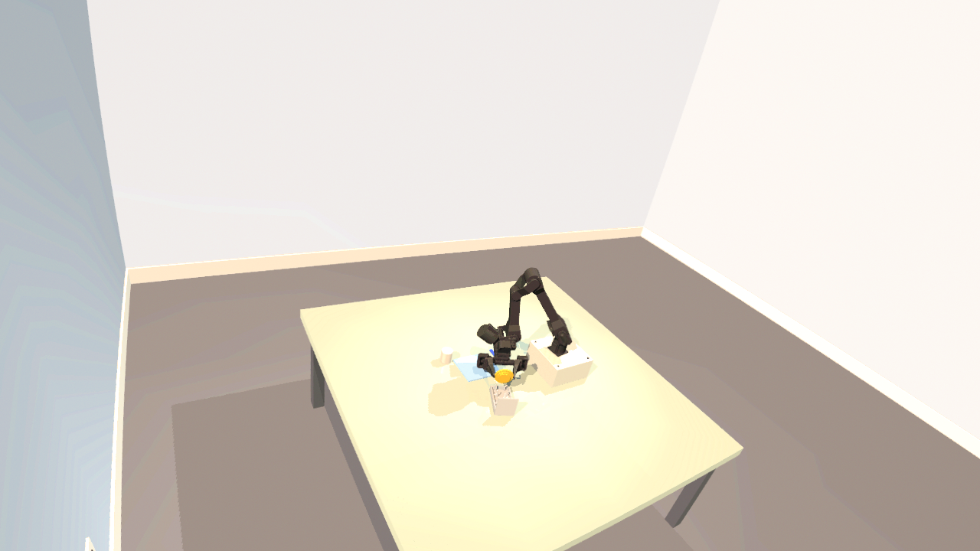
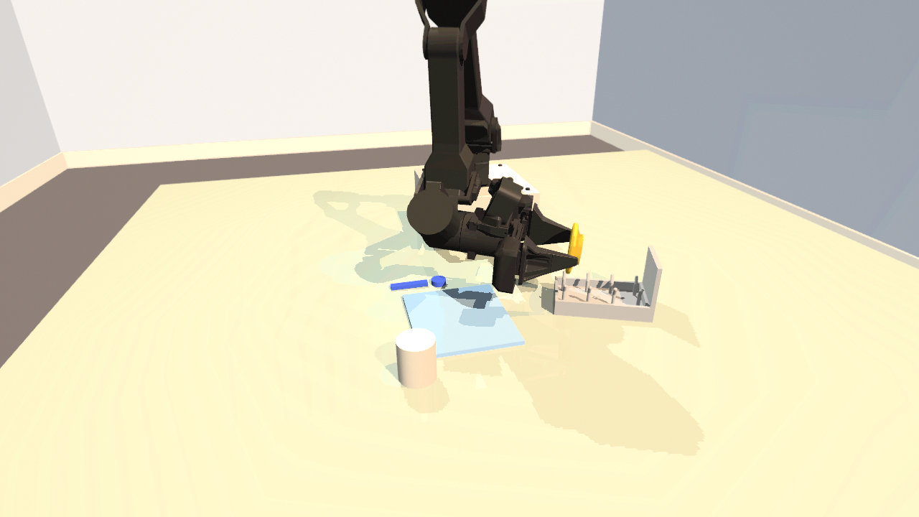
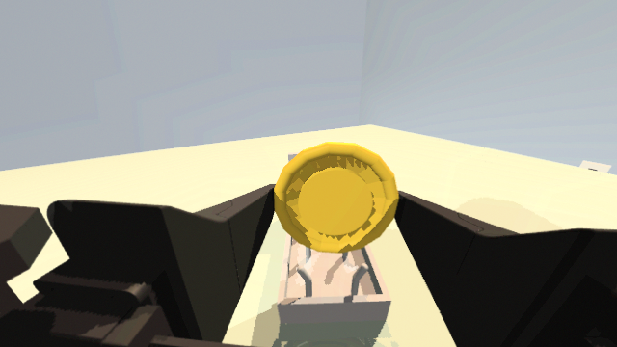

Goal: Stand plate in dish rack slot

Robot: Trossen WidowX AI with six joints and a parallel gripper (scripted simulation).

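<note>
Now: gripper tip 60 mm above the grey dish rack, 30 mm to the right of it and 20 mm short of it. Round my gripper tip: light blue mat 160 mm to the right, 80 mm below, 20 mm behind; blue spoon 180 mm to the right, 130 mm behind, 80 mm below; yellow plate 10 mm to the right.
</note>
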